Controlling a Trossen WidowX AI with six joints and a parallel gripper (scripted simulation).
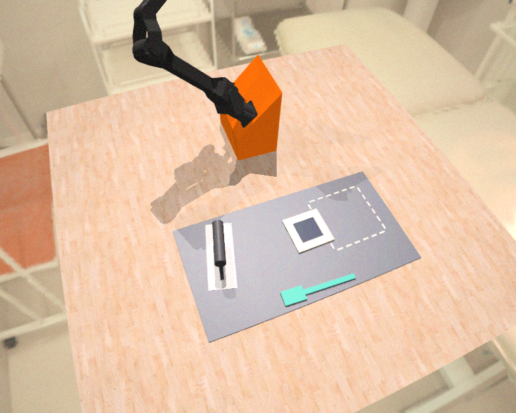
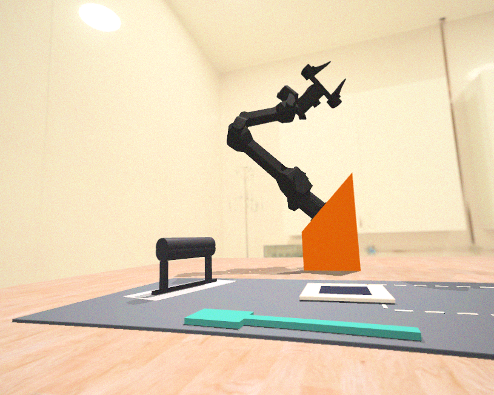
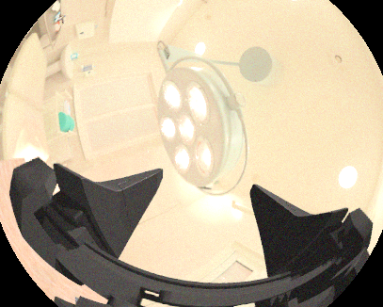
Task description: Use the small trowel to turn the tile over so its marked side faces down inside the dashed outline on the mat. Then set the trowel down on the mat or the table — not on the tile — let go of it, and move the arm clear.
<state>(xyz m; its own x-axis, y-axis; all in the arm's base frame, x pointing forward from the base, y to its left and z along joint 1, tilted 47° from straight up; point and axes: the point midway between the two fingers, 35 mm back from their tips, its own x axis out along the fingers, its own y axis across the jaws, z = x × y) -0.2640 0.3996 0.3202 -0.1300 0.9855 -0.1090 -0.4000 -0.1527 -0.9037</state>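
Right now my gripper tip is 65 cm above the black-handled tool, 59 cm short of it and 25 cm to the left of it. Also, from my gripper tip: white tile 69 cm below, 61 cm ahead, 1 cm to the left; then grey mat 71 cm below, 65 cm ahead, 4 cm to the right; then teal trowel 79 cm ahead, 69 cm below, 5 cm to the right.
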